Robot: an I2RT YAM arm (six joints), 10 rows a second.
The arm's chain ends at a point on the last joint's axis. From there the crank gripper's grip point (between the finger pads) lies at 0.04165 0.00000 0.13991 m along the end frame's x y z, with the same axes.
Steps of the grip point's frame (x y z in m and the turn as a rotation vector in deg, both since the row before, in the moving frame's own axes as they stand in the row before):
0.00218 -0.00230 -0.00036 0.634 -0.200 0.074
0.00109 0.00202 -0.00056 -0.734 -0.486 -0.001
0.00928 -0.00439 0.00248 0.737 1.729 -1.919
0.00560 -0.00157 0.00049 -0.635 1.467 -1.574
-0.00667 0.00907 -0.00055 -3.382 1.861 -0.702
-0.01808 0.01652 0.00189 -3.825 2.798 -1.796
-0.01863 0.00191 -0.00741 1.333 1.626 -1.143
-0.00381 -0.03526 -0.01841 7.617 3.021 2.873
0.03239 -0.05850 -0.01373 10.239 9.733 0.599
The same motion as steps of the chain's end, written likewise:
0.00267 -0.00080 -0.00050 0.634 -0.200 0.074
0.00228 0.00023 -0.00090 -0.734 -0.486 -0.001
0.00513 -0.00113 0.00382 0.737 1.729 -1.919
0.00203 -0.00192 0.00160 -0.635 1.467 -1.574
-0.01124 0.00140 0.00110 -3.382 1.861 -0.702
-0.02498 0.00867 0.00436 -3.825 2.798 -1.796
-0.02254 0.00602 -0.00612 1.333 1.626 -1.143
-0.01151 -0.01914 -0.01493 7.617 3.021 2.873
0.00933 -0.03493 -0.00253 10.239 9.733 0.599

